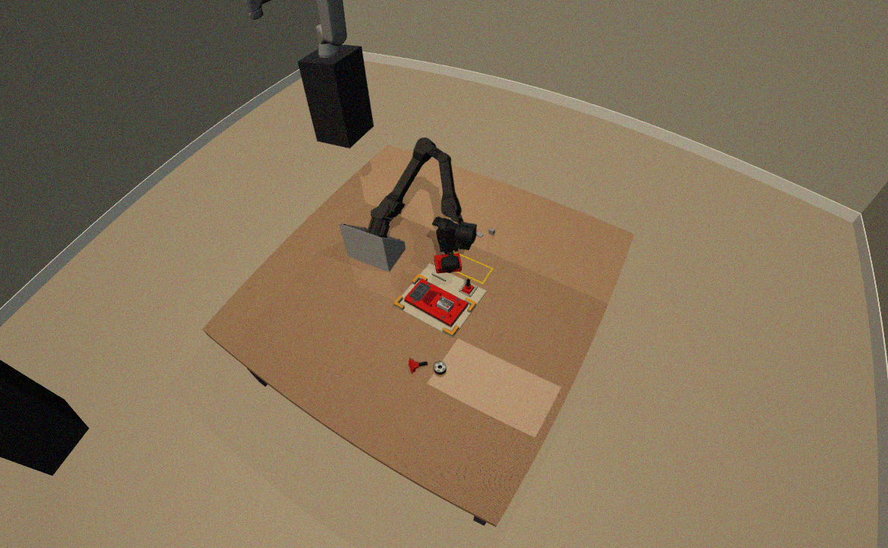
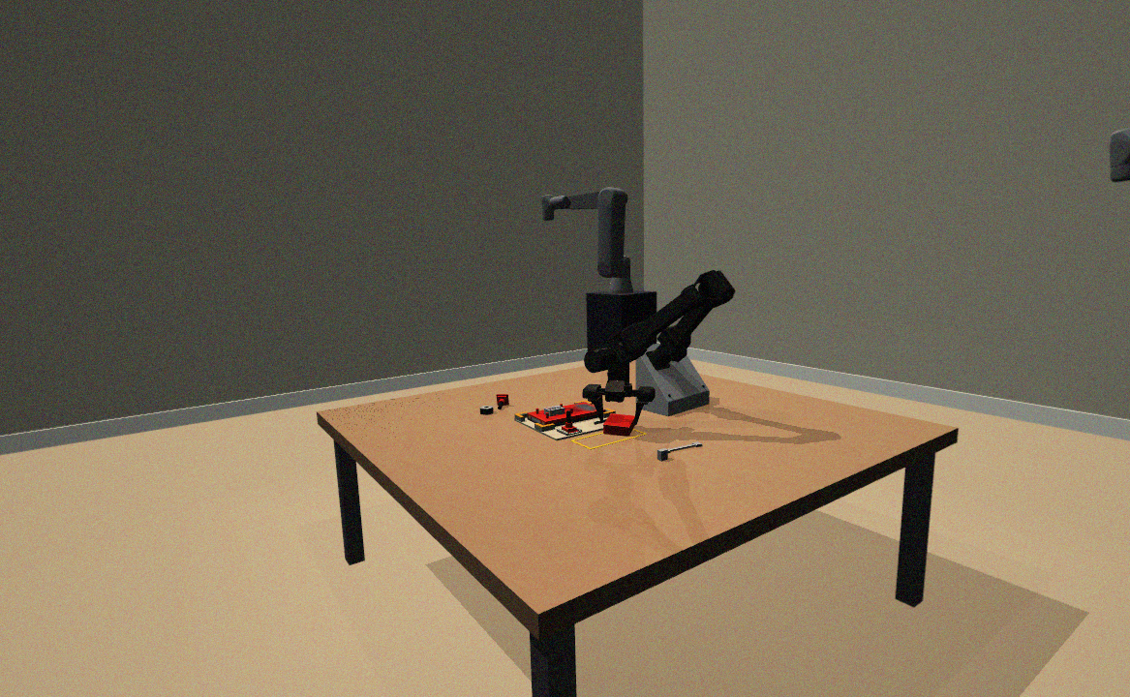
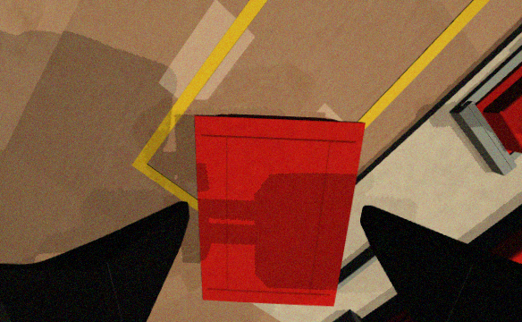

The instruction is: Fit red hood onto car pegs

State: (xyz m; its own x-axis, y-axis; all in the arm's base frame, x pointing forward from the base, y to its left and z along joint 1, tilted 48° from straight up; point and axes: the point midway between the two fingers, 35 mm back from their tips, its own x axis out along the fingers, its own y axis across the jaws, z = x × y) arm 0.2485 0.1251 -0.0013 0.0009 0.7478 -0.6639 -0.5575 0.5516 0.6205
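Now: the pale jig plate 5 cm ahead of my gripper tip, 16 cm to the right of it and 1 cm below it. From my gripper tip the other things lie so: red hood: right at my gripper tip; round part: 17 cm ahead, 40 cm to the right, 1 cm below.
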